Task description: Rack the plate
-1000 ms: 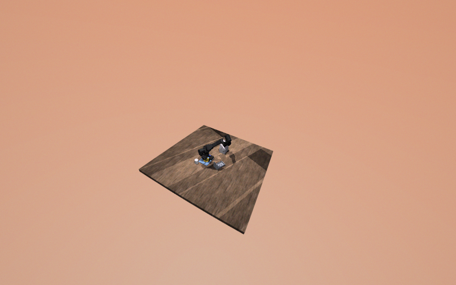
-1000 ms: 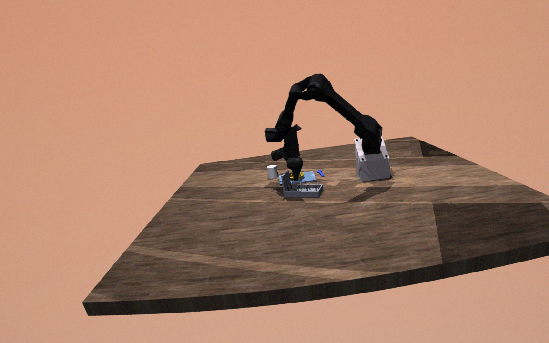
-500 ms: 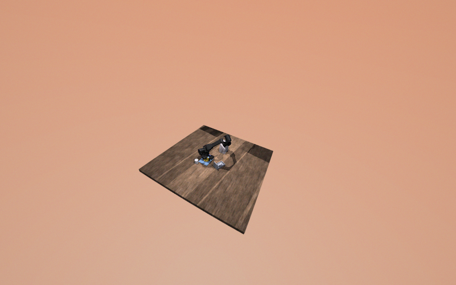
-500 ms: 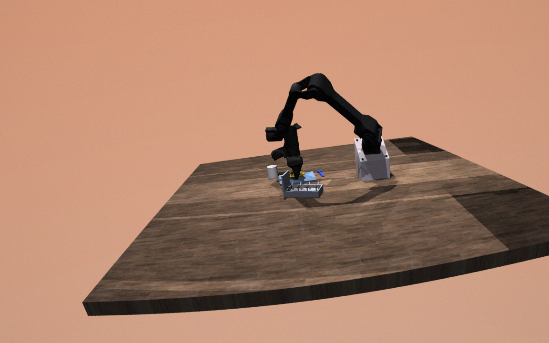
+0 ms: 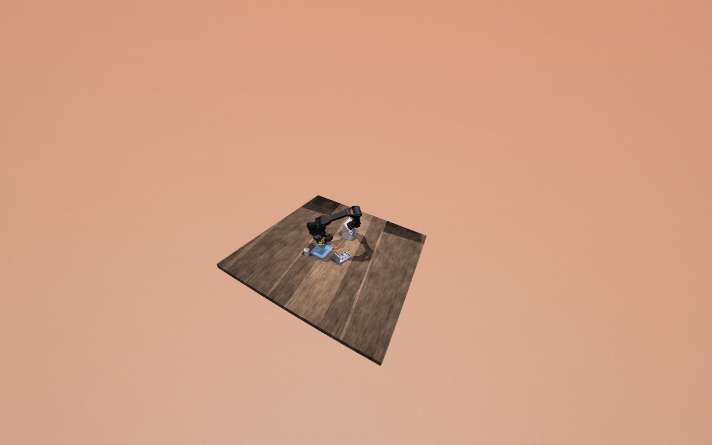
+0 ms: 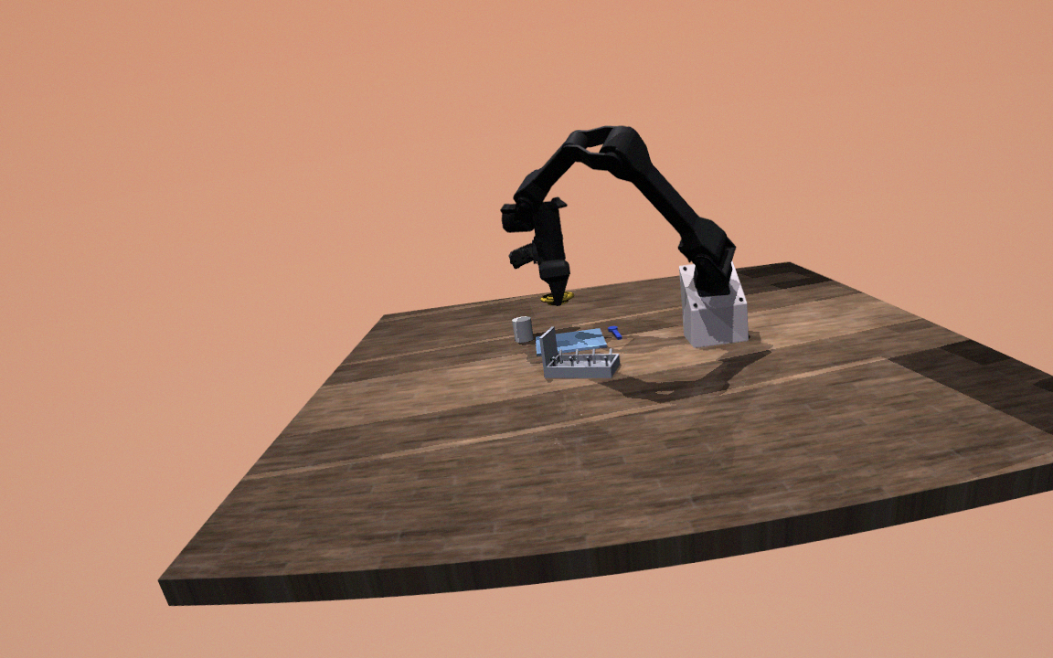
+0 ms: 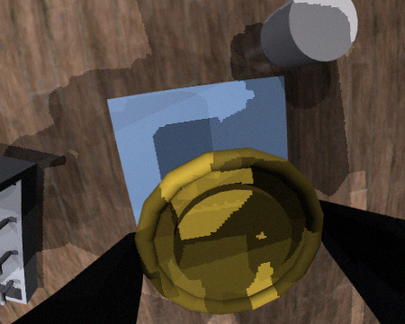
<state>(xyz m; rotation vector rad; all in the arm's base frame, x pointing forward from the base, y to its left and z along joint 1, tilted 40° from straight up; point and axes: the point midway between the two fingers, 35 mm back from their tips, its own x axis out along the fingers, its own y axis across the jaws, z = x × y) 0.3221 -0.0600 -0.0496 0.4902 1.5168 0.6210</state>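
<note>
Right now my gripper tip is 4 cm past the grey dish rack, 19 cm to the right of it and 7 cm above it. From my gripper tip the other things lie so: light blue mat 2 cm behind, 9 cm below; grey cup 9 cm ahead, 7 cm to the right, 7 cm below; yellow plate 1 cm above.
</note>
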